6 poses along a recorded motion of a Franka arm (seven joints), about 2.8 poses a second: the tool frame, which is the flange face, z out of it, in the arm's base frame.
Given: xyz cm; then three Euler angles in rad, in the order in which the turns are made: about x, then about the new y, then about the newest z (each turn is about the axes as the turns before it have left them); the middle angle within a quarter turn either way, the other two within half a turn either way.
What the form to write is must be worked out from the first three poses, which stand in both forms.
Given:
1: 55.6, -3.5, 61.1, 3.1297, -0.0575, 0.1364
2: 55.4, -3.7, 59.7, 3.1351, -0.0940, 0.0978
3: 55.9, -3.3, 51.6, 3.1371, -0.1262, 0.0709
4: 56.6, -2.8, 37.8, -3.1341, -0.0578, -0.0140
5: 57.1, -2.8, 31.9, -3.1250, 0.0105, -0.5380
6: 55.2, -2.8, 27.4, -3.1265, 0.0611, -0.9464
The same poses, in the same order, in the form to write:
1: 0.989, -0.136, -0.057, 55.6; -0.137, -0.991, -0.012, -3.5; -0.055, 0.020, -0.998, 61.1; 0, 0, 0, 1
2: 0.991, -0.097, -0.094, 55.4; -0.098, -0.995, -0.006, -3.7; -0.093, 0.016, -0.996, 59.7; 0, 0, 0, 1
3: 0.990, -0.070, -0.126, 55.9; -0.071, -0.997, -0.004, -3.3; -0.125, 0.013, -0.992, 51.6; 0, 0, 0, 1
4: 0.998, 0.014, -0.058, 56.6; 0.014, -1.000, 0.007, -2.8; -0.058, -0.008, -0.998, 37.8; 0, 0, 0, 1
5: 0.859, 0.512, 0.010, 57.1; 0.512, -0.859, 0.017, -2.8; 0.018, -0.009, -1.000, 31.9; 0, 0, 0, 1
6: 0.584, 0.810, 0.061, 55.2; 0.811, -0.585, 0.015, -2.8; 0.048, 0.041, -0.998, 27.4; 0, 0, 0, 1
